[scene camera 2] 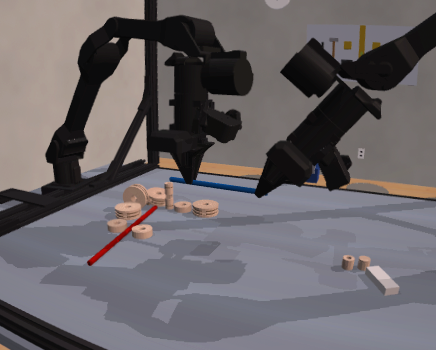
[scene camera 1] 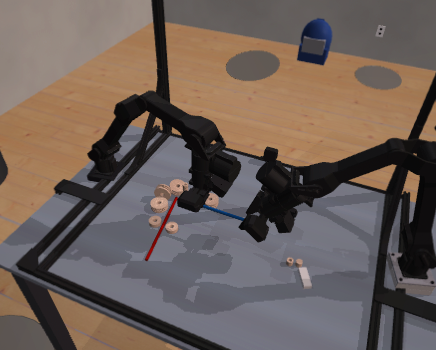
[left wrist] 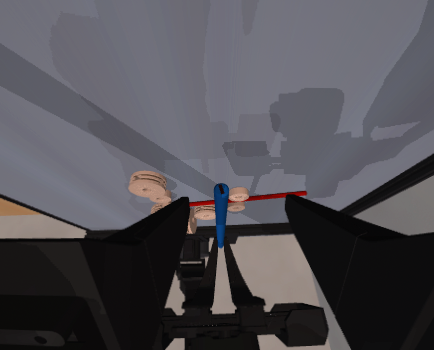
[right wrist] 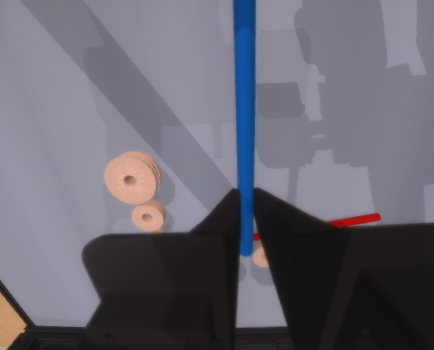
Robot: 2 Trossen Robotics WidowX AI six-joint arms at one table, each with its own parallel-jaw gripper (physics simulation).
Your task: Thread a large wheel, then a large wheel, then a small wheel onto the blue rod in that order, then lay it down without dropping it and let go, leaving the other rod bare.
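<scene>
My right gripper is shut on the blue rod near one end and holds it roughly level above the table; no wheel is on it. My left gripper is open and empty, at the rod's free end, which shows between its fingers in the left wrist view. The red rod lies bare on the table. Large wheels and small wheels lie around it. One large wheel stands on edge.
A narrow upright wooden piece stands among the wheels. Two small wooden cylinders and a white block lie at the right of both scene views. A black frame edges the table.
</scene>
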